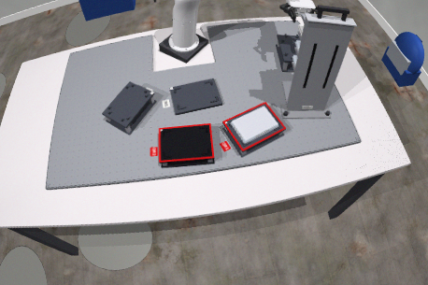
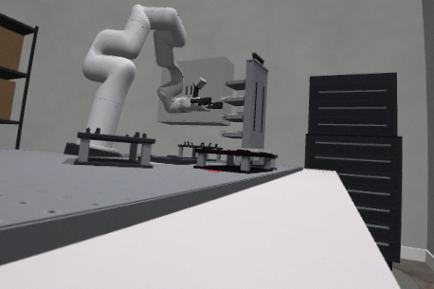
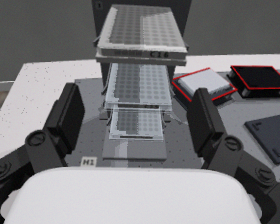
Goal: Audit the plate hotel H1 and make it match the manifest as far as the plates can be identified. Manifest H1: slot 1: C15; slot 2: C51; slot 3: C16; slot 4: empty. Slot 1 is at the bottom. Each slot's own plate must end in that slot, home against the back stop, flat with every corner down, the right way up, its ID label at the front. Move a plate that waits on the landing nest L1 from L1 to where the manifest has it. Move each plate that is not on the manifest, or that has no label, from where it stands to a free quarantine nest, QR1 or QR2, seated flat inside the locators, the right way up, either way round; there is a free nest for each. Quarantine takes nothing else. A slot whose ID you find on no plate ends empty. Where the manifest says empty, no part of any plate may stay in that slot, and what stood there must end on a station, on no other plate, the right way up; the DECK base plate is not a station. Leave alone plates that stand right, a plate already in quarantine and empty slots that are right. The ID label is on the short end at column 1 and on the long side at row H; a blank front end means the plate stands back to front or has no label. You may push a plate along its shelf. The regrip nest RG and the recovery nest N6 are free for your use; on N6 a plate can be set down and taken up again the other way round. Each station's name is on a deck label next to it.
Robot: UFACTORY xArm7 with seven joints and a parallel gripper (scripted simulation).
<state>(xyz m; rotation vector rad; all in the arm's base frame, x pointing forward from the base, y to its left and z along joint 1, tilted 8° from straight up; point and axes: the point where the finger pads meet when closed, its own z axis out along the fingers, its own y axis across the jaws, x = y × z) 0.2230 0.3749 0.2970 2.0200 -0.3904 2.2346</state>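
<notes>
My gripper is now 110 mm short of the plate labelled C16, 30 mm to the left of it and 10 mm below it. Also, from my hand: RG label 160 mm behind, 40 mm to the left, 250 mm below; then H1 label 90 mm ahead, 70 mm to the left, 250 mm below; then white plate 240 mm ahead, 270 mm to the right, 210 mm below.
</notes>
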